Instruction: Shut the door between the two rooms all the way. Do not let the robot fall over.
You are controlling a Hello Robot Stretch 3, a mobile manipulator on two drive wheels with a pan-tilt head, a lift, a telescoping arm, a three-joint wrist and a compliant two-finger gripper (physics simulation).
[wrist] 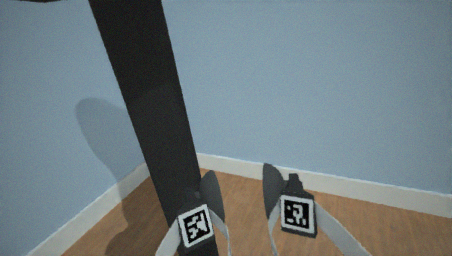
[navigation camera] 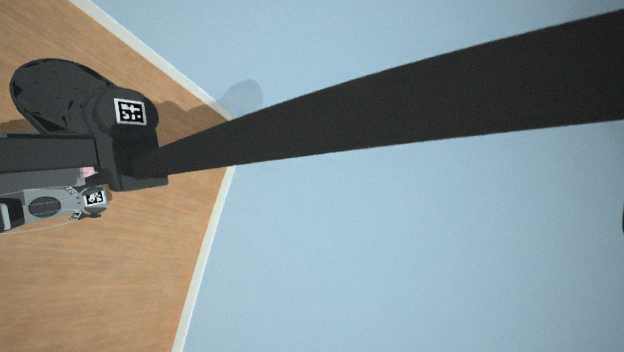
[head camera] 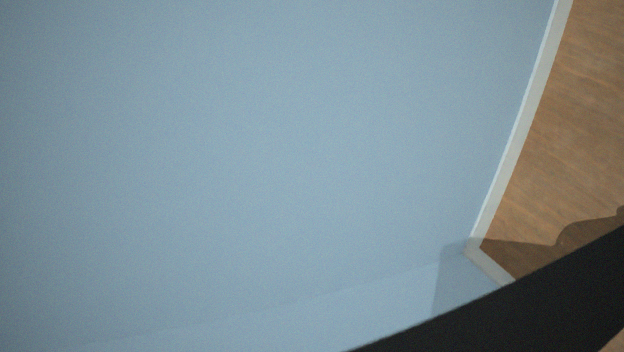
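Pixels of known places: gripper, fingertip midpoint: (navigation camera: pixel 103 198); robot's base, link origin: (navigation camera: pixel 45 204).
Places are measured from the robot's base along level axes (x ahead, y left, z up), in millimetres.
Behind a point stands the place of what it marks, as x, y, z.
Note:
No door or doorway can be made out in any of the three views. My gripper (wrist: pixel 240 184) @[-12, 104, 585] is open in the wrist view, its two fingers apart with wood floor and white baseboard visible between them. It is beside my dark mast, which rises just left of the fingers. In the navigation view, part of my arm and wrist shows at the left, near the foot of the mast; the state of the fingers cannot be read there.
Blue walls (head camera: pixel 250 150) @[45, 841, 983] (navigation camera: pixel 400 240) @[289, 698, 1206] (wrist: pixel 310 90) meet at a corner, with white baseboard (head camera: pixel 517 120) @[94, 804, 89] (navigation camera: pixel 202 255) @[494, 562, 44] (wrist: pixel 380 192) along the wood floor (head camera: pixel 575 125) @[62, 638, 0] (navigation camera: pixel 125 285) @[471, 175, 1] (wrist: pixel 245 235). My black mast (head camera: pixel 525 300) @[-49, 132, 1160] (navigation camera: pixel 375 107) @[-68, 116, 1233] (wrist: pixel 150 100) crosses all three views close to the corner.

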